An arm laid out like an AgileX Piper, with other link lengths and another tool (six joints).
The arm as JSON. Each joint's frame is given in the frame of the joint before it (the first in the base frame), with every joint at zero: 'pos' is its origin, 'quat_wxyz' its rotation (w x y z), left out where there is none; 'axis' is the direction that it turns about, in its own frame. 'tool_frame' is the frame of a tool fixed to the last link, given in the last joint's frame.
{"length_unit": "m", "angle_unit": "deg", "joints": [
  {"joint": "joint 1", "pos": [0.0, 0.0, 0.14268], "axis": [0.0, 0.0, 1.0]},
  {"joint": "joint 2", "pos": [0.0, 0.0, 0.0], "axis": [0.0, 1.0, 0.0]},
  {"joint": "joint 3", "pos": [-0.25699, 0.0, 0.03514], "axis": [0.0, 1.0, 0.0]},
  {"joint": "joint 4", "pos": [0.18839, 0.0, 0.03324], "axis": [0.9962, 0.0, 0.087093]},
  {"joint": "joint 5", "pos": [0.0, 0.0, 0.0], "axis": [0.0, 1.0, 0.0]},
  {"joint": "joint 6", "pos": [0.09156, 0.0, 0.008], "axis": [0.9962, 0.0, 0.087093]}
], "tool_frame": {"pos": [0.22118, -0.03, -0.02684], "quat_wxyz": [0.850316, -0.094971, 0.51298, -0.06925]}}
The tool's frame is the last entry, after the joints.
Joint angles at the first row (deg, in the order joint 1, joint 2, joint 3, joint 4, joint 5, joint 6):
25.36 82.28 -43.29 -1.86 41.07 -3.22
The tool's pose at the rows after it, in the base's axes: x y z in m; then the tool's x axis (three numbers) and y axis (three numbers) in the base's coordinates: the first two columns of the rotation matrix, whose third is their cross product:
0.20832 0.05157 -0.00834 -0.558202 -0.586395 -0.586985 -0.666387 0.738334 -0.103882
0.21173 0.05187 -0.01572 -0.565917 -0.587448 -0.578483 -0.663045 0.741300 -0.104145
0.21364 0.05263 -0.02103 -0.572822 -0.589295 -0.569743 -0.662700 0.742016 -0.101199
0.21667 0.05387 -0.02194 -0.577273 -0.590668 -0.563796 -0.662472 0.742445 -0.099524
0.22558 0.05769 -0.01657 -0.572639 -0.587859 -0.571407 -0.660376 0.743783 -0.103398
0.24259 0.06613 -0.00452 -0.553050 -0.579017 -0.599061 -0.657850 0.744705 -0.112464
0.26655 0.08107 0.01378 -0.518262 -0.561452 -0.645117 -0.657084 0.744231 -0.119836
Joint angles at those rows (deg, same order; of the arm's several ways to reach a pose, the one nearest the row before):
25.36 84.94 -43.33 -2.77 38.91 -1.98
25.36 87.31 -43.40 -3.30 37.20 -1.23
25.36 89.19 -43.79 -3.43 36.37 -1.00
25.36 90.45 -45.06 -3.47 36.81 -0.93
25.36 91.08 -47.68 -3.48 38.21 -0.89
25.36 91.31 -51.77 -3.24 40.00 -1.21
25.36 91.61 -57.44 -2.17 41.93 -2.28

